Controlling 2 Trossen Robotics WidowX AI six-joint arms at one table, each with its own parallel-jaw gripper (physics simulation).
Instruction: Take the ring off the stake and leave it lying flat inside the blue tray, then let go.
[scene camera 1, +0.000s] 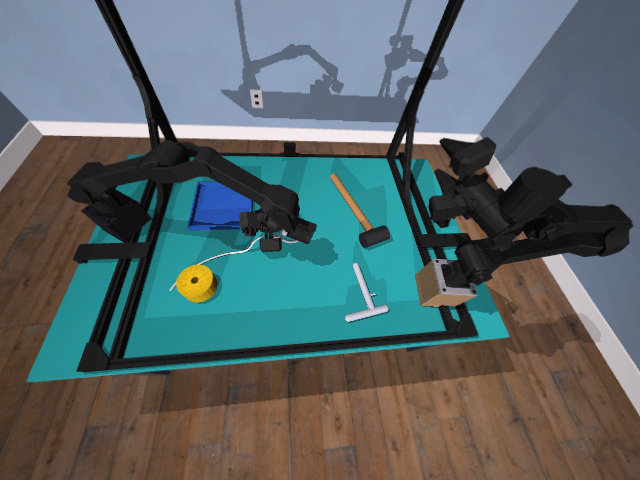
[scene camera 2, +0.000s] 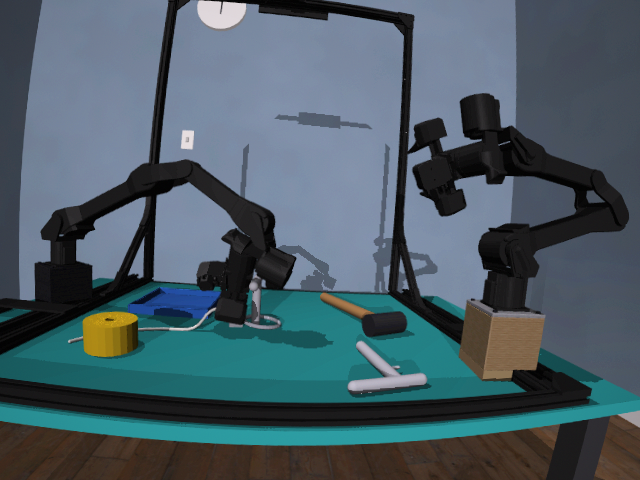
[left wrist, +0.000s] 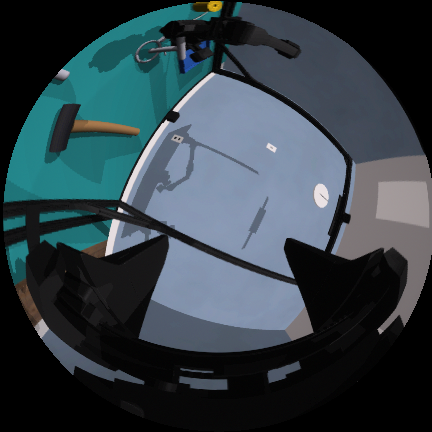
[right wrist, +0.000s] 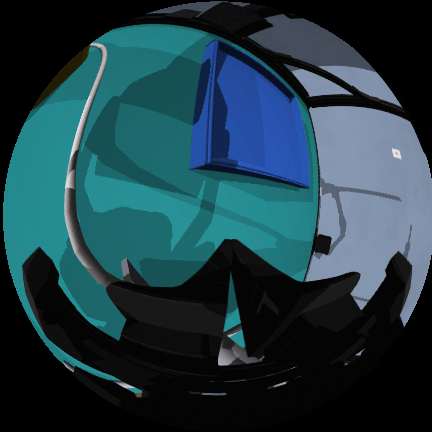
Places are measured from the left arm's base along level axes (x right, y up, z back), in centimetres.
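Where they show: left gripper, between the fingertips: (scene camera 1: 438, 155) (left wrist: 228, 243); right gripper, between the fingertips: (right wrist: 229, 244); left arm's base, origin of its link: (scene camera 1: 454, 276) (scene camera 2: 504, 306); right arm's base, origin of its link: (scene camera 1: 109, 206) (scene camera 2: 63, 264).
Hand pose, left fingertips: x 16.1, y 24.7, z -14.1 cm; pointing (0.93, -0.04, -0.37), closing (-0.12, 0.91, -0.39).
Observation:
Things, the pixels of their centre, and the offset from my left fingertips. "pt": a spot on its surface instead.
- thin grey ring, middle of its body: (scene camera 2: 255, 321) (left wrist: 151, 47) (scene camera 1: 286, 233) dx +0.2, dy -35.5, dz -32.9 cm
- short grey stake, middle of its body: (scene camera 2: 255, 314) (left wrist: 156, 45) dx -0.2, dy -33.8, dz -33.0 cm
- blue tray, middle of its body: (right wrist: 270, 108) (scene camera 2: 180, 301) (scene camera 1: 223, 204) (left wrist: 195, 49) dx +9.7, dy -35.3, dz -55.2 cm
- hammer, middle of its body: (scene camera 2: 352, 309) (left wrist: 103, 126) (scene camera 1: 353, 206) dx +13.1, dy -34.5, dz -10.1 cm
- white T-shaped tool, middle of its body: (scene camera 2: 368, 362) (scene camera 1: 358, 288) dx -17.3, dy -35.5, dz -9.8 cm
- yellow spool, middle of its body: (scene camera 2: 111, 332) (scene camera 1: 197, 283) dx -19.4, dy -34.0, dz -55.0 cm
- white cord, a spot on its surface: (right wrist: 74, 173) pt dx -6.0, dy -34.1, dz -43.0 cm
A thin grey ring (scene camera 2: 270, 325) (left wrist: 141, 52) lies low around the foot of a short grey stake (scene camera 2: 256, 297) (left wrist: 181, 45) on the teal table. My right gripper (scene camera 1: 270, 244) (scene camera 2: 230, 311) (right wrist: 229, 244) is down at the stake's left side with its fingers shut together. I see nothing plainly held between them. The blue tray (scene camera 1: 215, 205) (scene camera 2: 170, 302) (right wrist: 250, 120) lies empty just behind and to the left of it. My left gripper (scene camera 2: 449, 200) (left wrist: 228, 243) is open and empty, held high at the right, off the table.
A hammer (scene camera 1: 361, 214) (scene camera 2: 366, 314) (left wrist: 92, 127) and a white T-shaped tool (scene camera 1: 366, 295) (scene camera 2: 385, 371) lie right of centre. A yellow spool (scene camera 1: 195, 283) (scene camera 2: 110, 333) with a white cord (scene camera 1: 223, 254) (right wrist: 76, 173) sits front left. A wooden block (scene camera 1: 434, 286) (scene camera 2: 499, 343) bears the left arm.

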